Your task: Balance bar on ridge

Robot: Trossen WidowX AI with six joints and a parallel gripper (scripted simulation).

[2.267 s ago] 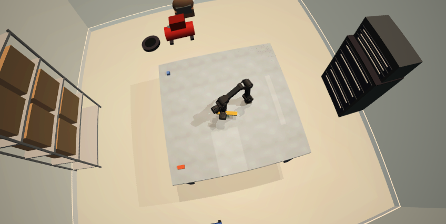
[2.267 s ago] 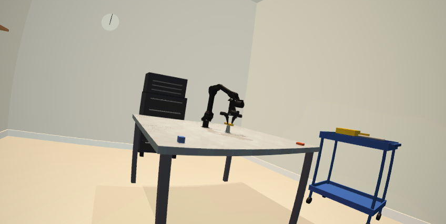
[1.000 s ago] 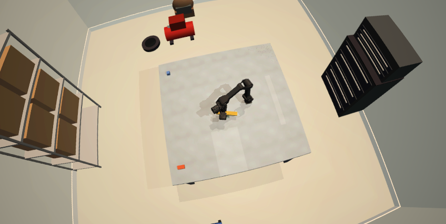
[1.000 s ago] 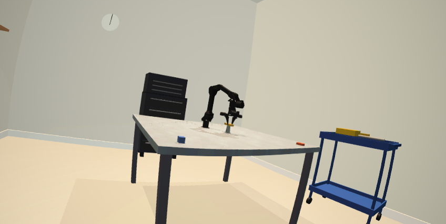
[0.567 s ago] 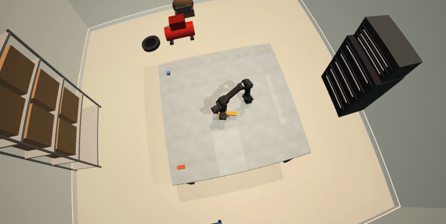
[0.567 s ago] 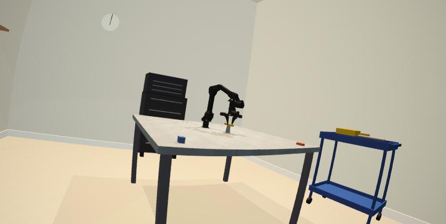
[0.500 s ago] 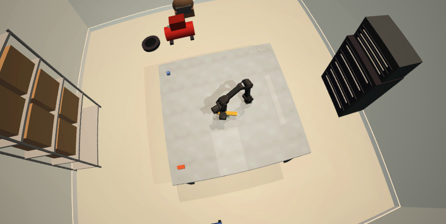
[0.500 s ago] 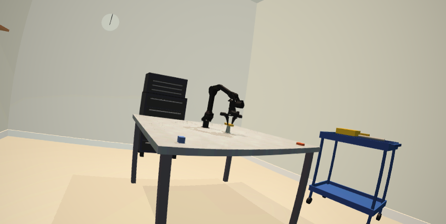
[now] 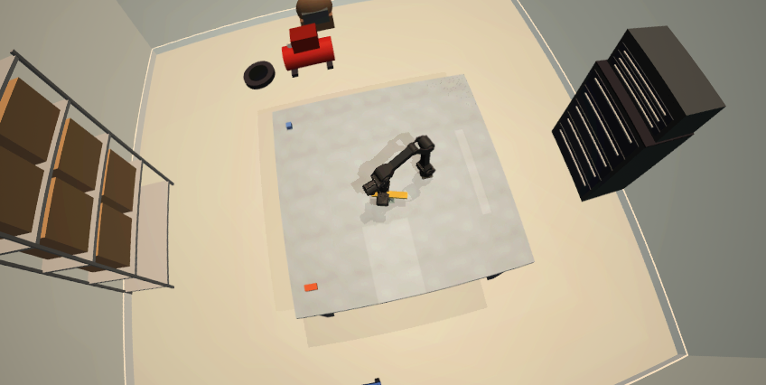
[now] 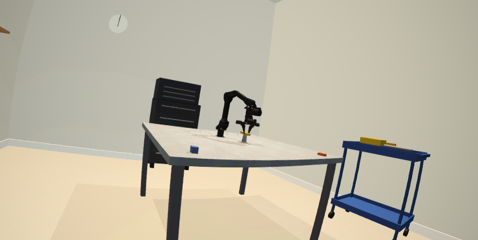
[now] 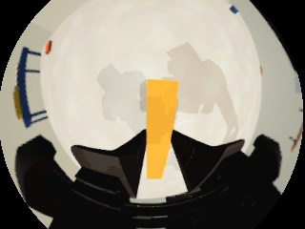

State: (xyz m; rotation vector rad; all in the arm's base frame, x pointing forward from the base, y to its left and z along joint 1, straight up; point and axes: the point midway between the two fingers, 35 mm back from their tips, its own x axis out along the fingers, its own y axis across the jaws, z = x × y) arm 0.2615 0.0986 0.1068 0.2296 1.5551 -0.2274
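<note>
My gripper tip is now 3 cm past the bar and 1 cm to the right of it. From my gripper tip the other things lie so: small blue cube: 60 cm to the right, 48 cm ahead, 6 cm below; then orange block: 48 cm ahead, 40 cm to the left, 6 cm below.
</note>
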